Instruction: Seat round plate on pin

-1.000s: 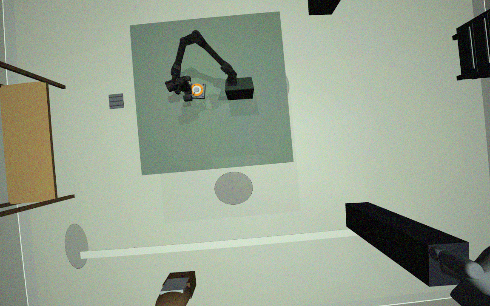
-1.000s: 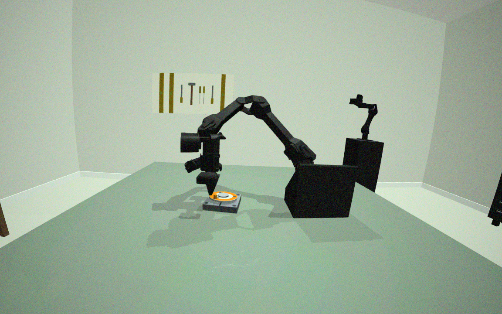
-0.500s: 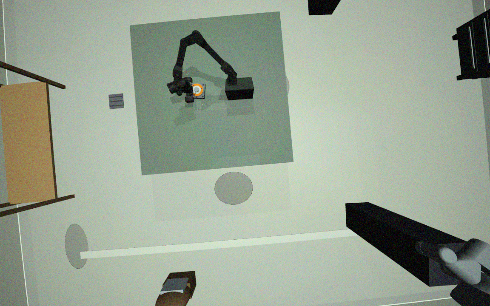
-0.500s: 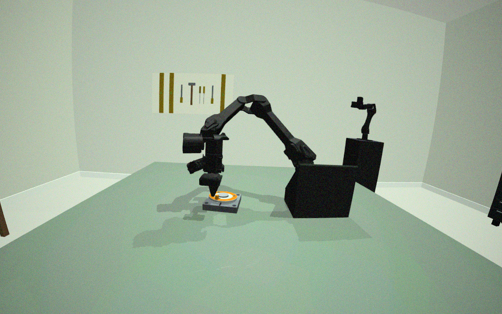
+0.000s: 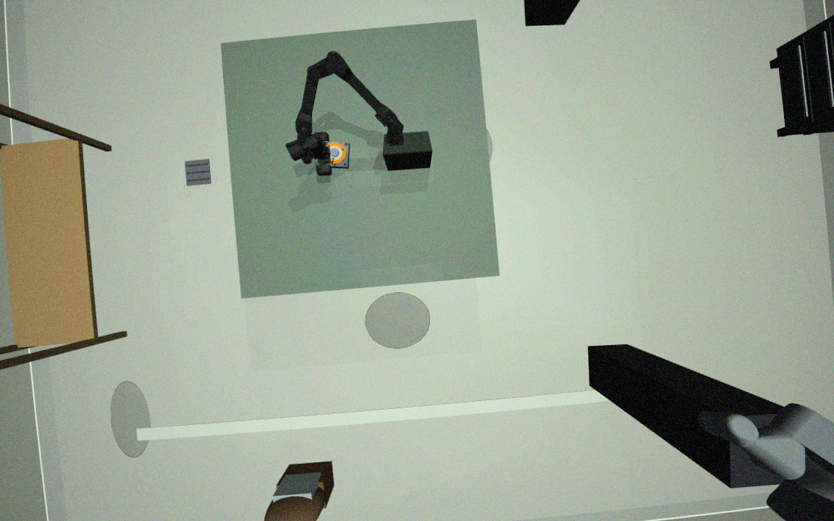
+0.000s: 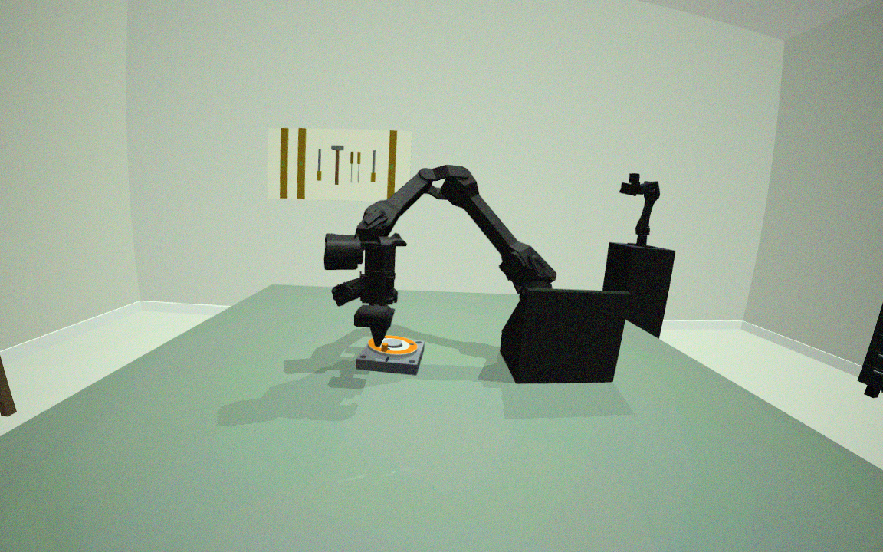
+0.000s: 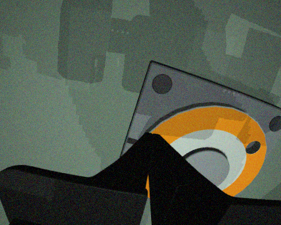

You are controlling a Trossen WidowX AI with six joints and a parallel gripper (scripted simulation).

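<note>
The grey square base is 2 cm behind my gripper tip, 5 cm to the right of it and 3 cm below it.
</note>
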